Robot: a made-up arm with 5 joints. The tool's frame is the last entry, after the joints.
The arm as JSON. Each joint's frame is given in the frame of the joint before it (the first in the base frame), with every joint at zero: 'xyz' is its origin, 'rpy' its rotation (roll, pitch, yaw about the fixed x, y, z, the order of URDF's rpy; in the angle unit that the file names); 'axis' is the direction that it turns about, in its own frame. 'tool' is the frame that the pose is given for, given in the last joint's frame.
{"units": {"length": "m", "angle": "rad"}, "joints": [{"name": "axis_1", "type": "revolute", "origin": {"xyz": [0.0, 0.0, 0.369], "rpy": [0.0, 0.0, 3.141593]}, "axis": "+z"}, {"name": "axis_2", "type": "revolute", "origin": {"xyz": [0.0, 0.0, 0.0], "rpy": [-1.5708, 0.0, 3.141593]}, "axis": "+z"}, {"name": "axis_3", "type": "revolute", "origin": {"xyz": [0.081, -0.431, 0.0], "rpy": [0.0, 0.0, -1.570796]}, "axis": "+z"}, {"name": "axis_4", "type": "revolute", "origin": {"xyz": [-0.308, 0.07, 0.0], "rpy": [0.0, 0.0, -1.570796]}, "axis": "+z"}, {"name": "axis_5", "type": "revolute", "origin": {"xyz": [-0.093, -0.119, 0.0], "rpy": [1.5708, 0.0, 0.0]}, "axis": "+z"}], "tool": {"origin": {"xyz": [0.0, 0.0, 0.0], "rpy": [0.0, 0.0, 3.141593]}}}
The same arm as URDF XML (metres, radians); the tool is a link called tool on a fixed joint. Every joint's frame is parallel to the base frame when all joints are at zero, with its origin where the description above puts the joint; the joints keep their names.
<robot name="arm">
<joint name="tool_joint" type="fixed"><parent link="link5"/><child link="tool"/><origin xyz="0 0 0" rpy="3.1416 0 0"/></joint>
<joint name="axis_5" type="continuous"><parent link="link4"/><child link="link5"/><origin xyz="0.093 0 -0.119"/><axis xyz="0 0 -1"/></joint>
<joint name="axis_4" type="continuous"><parent link="link3"/><child link="link4"/><origin xyz="0.07 0 -0.308"/><axis xyz="0 1 0"/></joint>
<joint name="axis_3" type="continuous"><parent link="link2"/><child link="link3"/><origin xyz="0.081 0 0.431"/><axis xyz="0 1 0"/></joint>
<joint name="axis_2" type="continuous"><parent link="link1"/><child link="link2"/><origin xyz="0 0 0"/><axis xyz="0 1 0"/></joint>
<joint name="axis_1" type="continuous"><parent link="base"/><child link="link1"/><origin xyz="0 0 0.369"/><axis xyz="0 0 1"/></joint>
<link name="base"/>
<link name="link1"/>
<link name="link2"/>
<link name="link3"/>
<link name="link4"/>
<link name="link5"/>
<link name="tool"/>
</robot>

